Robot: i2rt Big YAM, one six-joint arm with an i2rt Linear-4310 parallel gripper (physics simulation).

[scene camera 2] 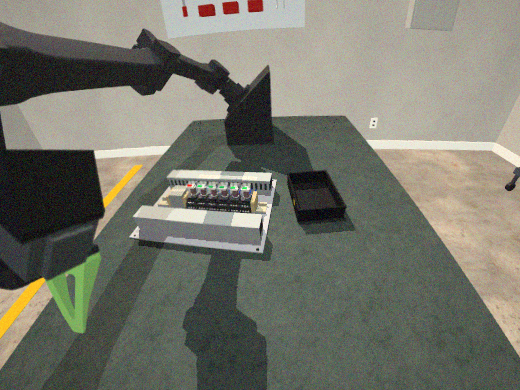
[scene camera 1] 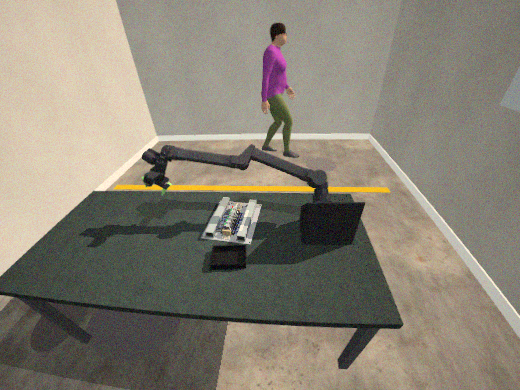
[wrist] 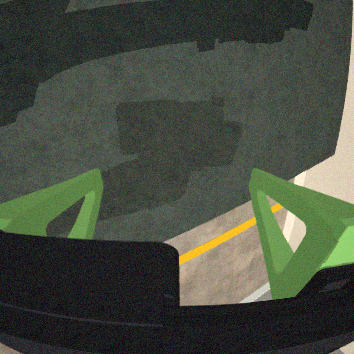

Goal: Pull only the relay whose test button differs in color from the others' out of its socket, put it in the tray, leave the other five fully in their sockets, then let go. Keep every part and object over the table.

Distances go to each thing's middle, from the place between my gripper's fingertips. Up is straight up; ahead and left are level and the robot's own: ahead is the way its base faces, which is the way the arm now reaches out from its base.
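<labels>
Panel plate (scene camera 2: pixel 152 235): 430 mm behind my hand, 20 mm to the left of it, 190 mm below it.
</labels>
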